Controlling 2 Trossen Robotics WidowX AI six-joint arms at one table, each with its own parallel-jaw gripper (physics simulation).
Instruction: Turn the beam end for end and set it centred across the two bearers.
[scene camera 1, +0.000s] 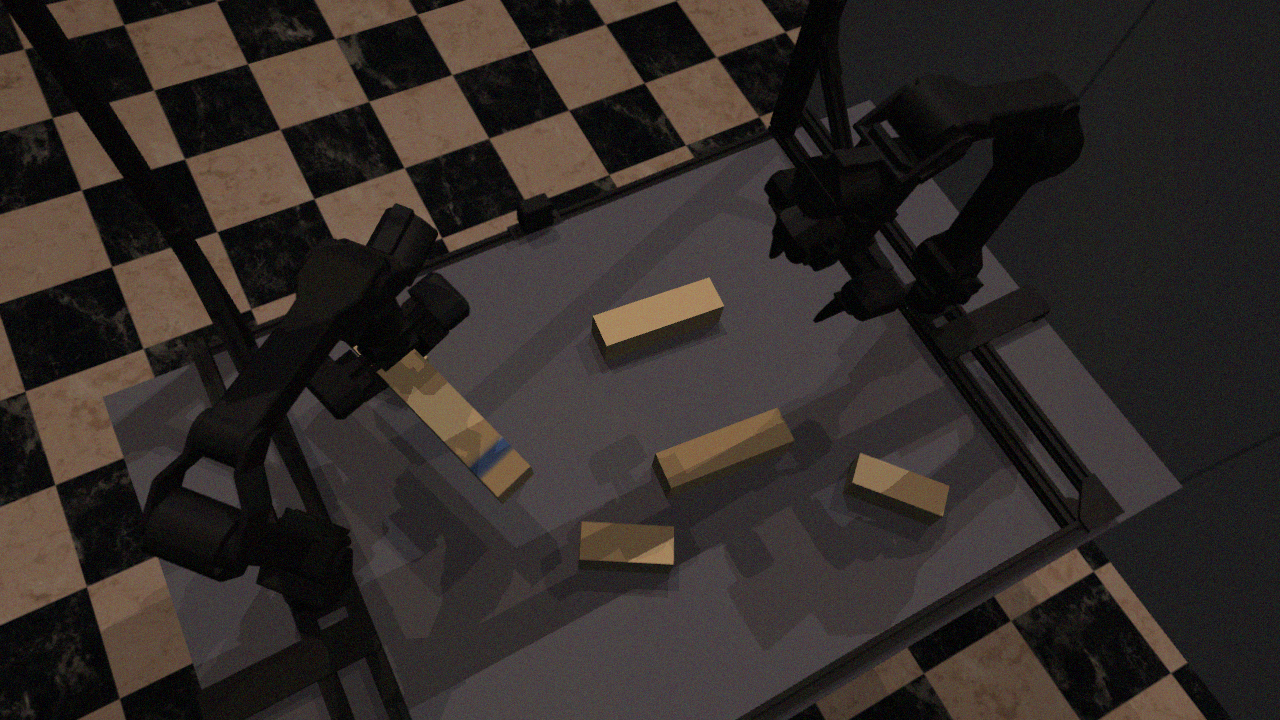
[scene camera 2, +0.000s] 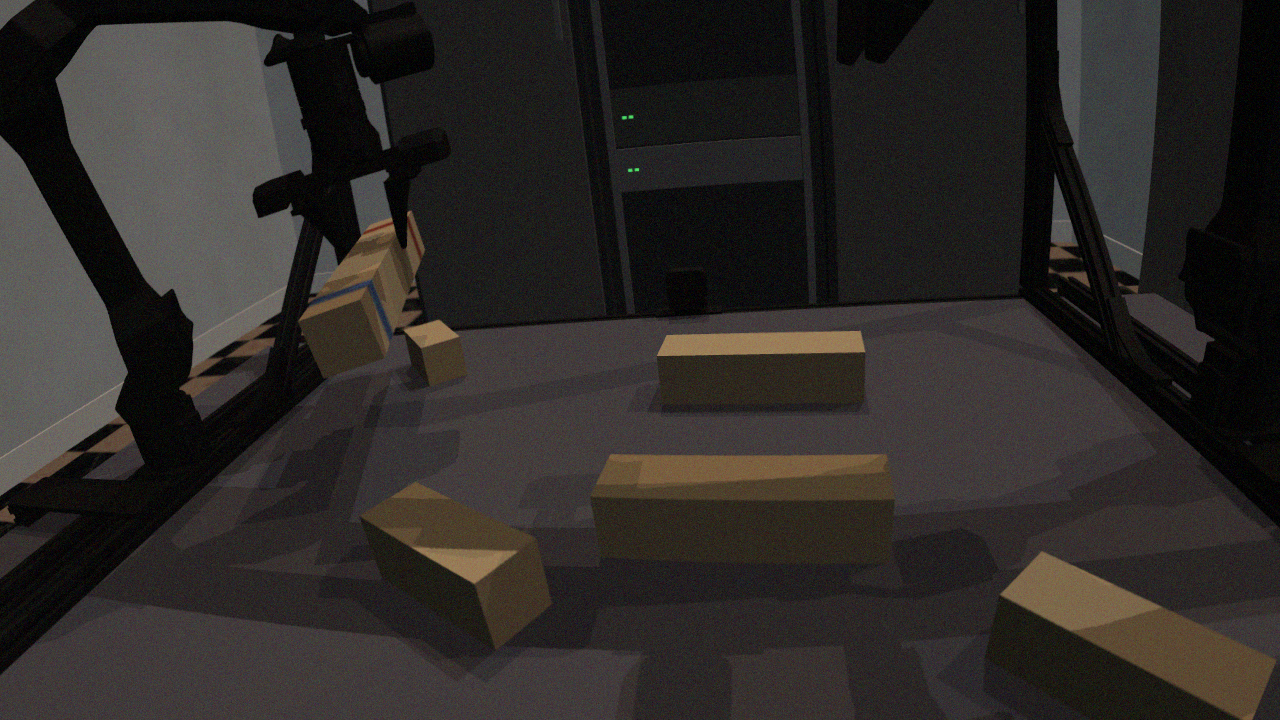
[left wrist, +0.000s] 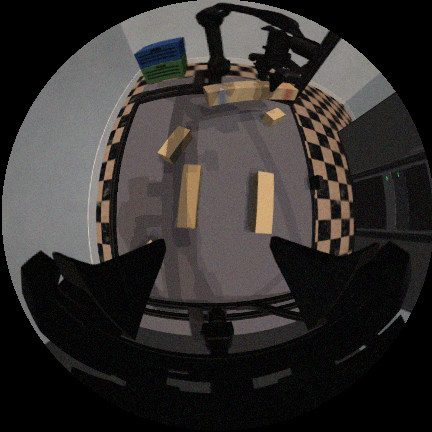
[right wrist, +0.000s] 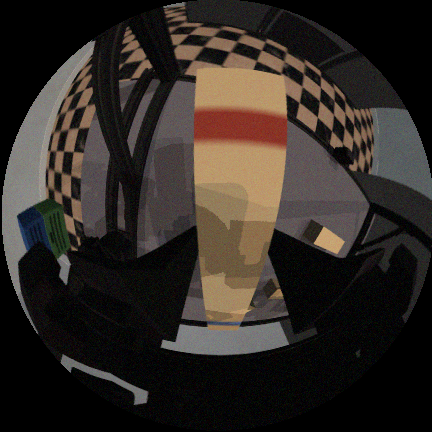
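Pixels of known places: left gripper, fingertip midpoint: (scene camera 1: 794, 288) (scene camera 2: 857, 63) (left wrist: 218, 243); right gripper, fingertip midpoint: (scene camera 1: 403, 369) (left wrist: 266, 87) (right wrist: 232, 231); left arm's base at its link origin: (scene camera 1: 927, 298) (scene camera 2: 1234, 419) (left wrist: 216, 313); right arm's base at its link origin: (scene camera 1: 320, 588) (scene camera 2: 179, 460) (right wrist: 119, 240).
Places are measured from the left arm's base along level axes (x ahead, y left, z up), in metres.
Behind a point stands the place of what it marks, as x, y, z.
The long wooden beam (scene camera 1: 452, 416) {0.704, -0.073, 0.144} (scene camera 2: 344, 340) {0.669, 0.025, 0.115} (left wrist: 245, 94) {0.680, -0.086, 0.123} (right wrist: 240, 167) {0.746, -0.202, 0.151} is held above the table at the left. Its blue-banded end points to the lower right in scene camera 1 and nearer the camera in scene camera 2; its red-banded end is hidden under the arm in scene camera 1. My right gripper (scene camera 1: 389, 356) {0.730, -0.157, 0.134} (scene camera 2: 375, 248) {0.730, -0.157, 0.134} (right wrist: 232, 231) {0.730, -0.157, 0.134} is shut on the beam around its middle. Two long plain blocks, the far bearer (scene camera 1: 657, 313) {0.382, -0.139, 0.028} (scene camera 2: 760, 377) {0.381, -0.117, 0.006} (left wrist: 264, 202) {0.375, -0.140, 0.028} and near bearer (scene camera 1: 723, 450) {0.403, 0.076, 0.028} (scene camera 2: 742, 530) {0.399, 0.098, 0.006} (left wrist: 190, 197) {0.389, 0.066, 0.028}, lie roughly parallel. My left gripper (scene camera 1: 796, 286) {0.312, 0.002, 0.262} (left wrist: 218, 243) {0.312, 0.002, 0.262} is open and empty, above the right side.
Shorter wooden blocks lie in front, one (scene camera 1: 626, 542) {0.573, 0.125, 0.030} (scene camera 2: 456, 564) {0.550, 0.160, 0.031} (left wrist: 175, 145) {0.552, 0.117, 0.031} left of the near bearer and one (scene camera 1: 897, 486) {0.223, 0.219, 0.025} (scene camera 2: 1127, 635) {0.222, 0.223, 0.025} to its right. A small block (scene camera 2: 435, 351) {0.711, -0.198, 0.017} (left wrist: 274, 116) {0.708, -0.224, 0.025} lies near the beam. Dark frame rails edge the table.
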